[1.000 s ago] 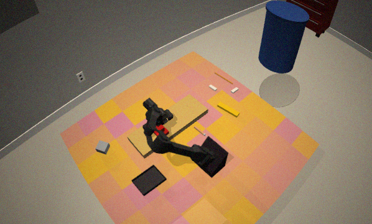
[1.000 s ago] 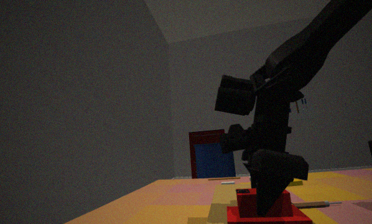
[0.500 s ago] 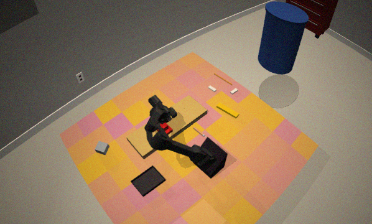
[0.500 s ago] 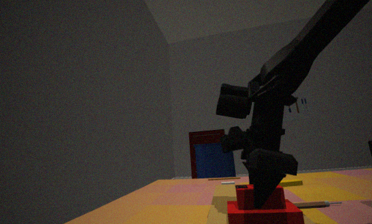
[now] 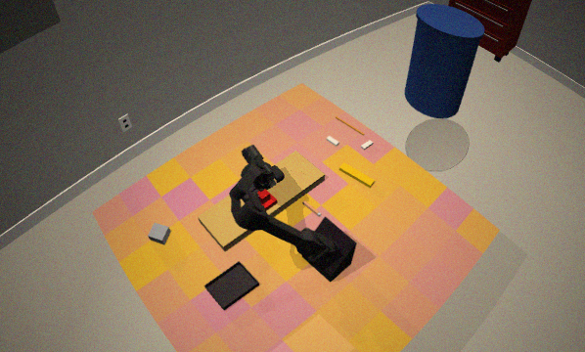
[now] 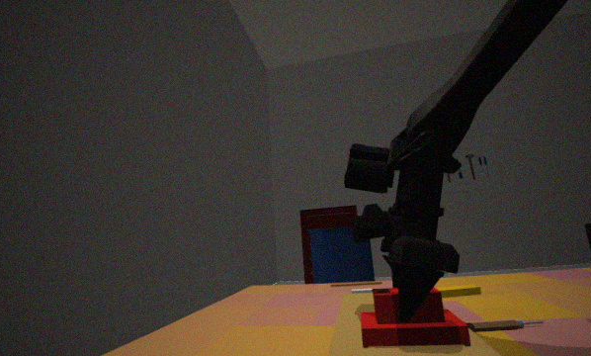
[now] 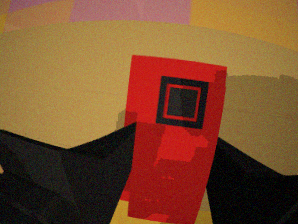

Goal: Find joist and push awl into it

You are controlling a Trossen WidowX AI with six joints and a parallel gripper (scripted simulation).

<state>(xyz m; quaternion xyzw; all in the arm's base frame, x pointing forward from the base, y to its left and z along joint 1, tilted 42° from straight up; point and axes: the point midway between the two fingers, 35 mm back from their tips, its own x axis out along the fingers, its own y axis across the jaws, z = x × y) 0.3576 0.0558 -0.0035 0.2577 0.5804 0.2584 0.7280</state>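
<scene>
Right now the dark tray is 25 cm behind my gripper tip, 30 cm to the left of it and 5 cm below it. Also, from my gripper tip: awl 18 cm behind, 15 cm to the right, 6 cm below; then yellow bar 14 cm behind, 40 cm to the right, 6 cm below; then red stud finder 1 cm ahead, 2 cm above.
</scene>
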